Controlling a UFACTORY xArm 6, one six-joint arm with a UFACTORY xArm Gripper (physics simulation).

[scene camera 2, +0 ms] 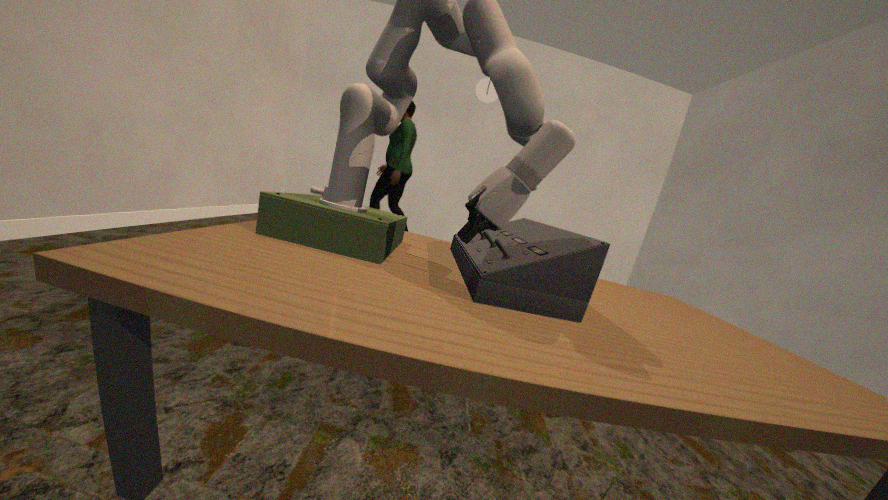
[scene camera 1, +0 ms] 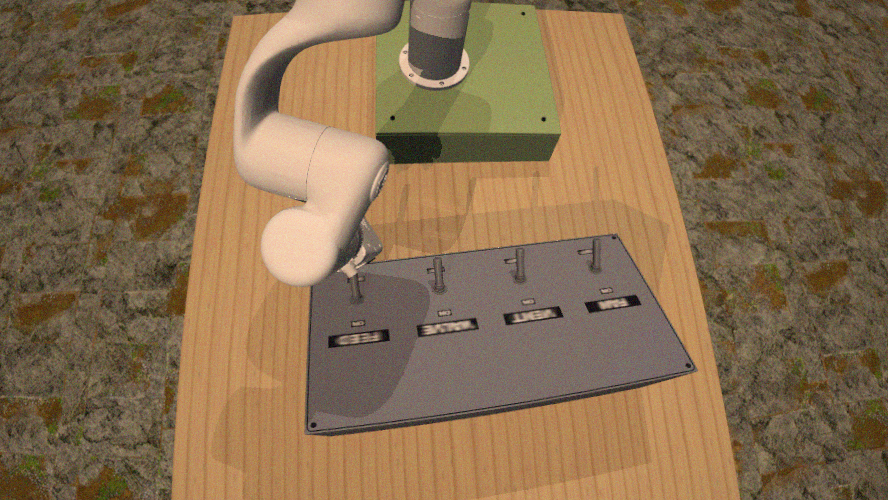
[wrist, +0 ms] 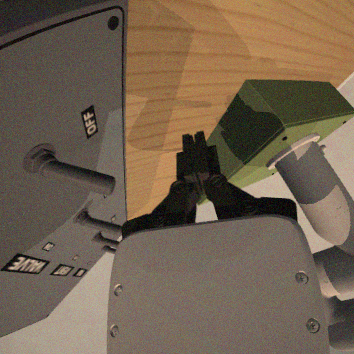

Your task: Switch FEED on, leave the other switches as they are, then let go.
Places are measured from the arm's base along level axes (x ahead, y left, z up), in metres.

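Pixels of known places: gripper, fingertip midpoint: (scene camera 2: 461, 239) (wrist: 196, 144); arm's base, link origin: (scene camera 2: 343, 207) (scene camera 1: 434, 63) (wrist: 290, 149).
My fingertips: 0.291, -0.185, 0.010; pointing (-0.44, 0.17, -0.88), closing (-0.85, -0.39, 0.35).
Note:
For each thing: its top centre in the pictures, then the offset to it from my fingertips, as dx, dy, dz. Level surfaces: height alone.
- FEED lever, top centre: (wrist: 84, 202) (scene camera 1: 353, 279) (scene camera 2: 503, 240) +0.089, -0.021, +0.021
- VALVE lever, top centre: (wrist: 106, 239) (scene camera 1: 439, 269) +0.100, +0.098, +0.021
- VENT lever, top centre: (scene camera 1: 522, 259) (wrist: 114, 252) +0.112, +0.218, +0.021
- FAN lever, top centre: (scene camera 1: 600, 249) +0.124, +0.337, +0.021
- wooden table, surface height: dz -0.109
- FEED label, top centre: (scene camera 1: 358, 337) (scene camera 2: 537, 248) +0.170, -0.029, +0.021
The grey switch panel (scene camera 1: 497, 366) (scene camera 2: 534, 279) (wrist: 50, 90) carries a row of levers. The FEED lever (scene camera 1: 356, 290) (wrist: 80, 175) leans toward the robot base, on its OFF side. The VALVE lever (scene camera 1: 438, 273) (wrist: 102, 224), VENT lever (scene camera 1: 520, 267) and FAN lever (scene camera 1: 596, 255) lean the same way. My gripper (scene camera 2: 467, 236) (wrist: 196, 144) is shut with nothing between the fingers. It is low at the base-side edge of the panel, beside the FEED lever and apart from it in the wrist view. In scene camera 1 the wrist hides the fingertips.
The green base block (scene camera 1: 466, 111) (scene camera 2: 323, 232) (wrist: 310, 102) bears the arm and stands behind the panel on the wooden table (scene camera 1: 248, 434) (scene camera 2: 310, 298) (wrist: 280, 30). A person in green (scene camera 2: 402, 145) stands beyond the table. The FEED label (scene camera 1: 358, 337) lies in the arm's shadow.

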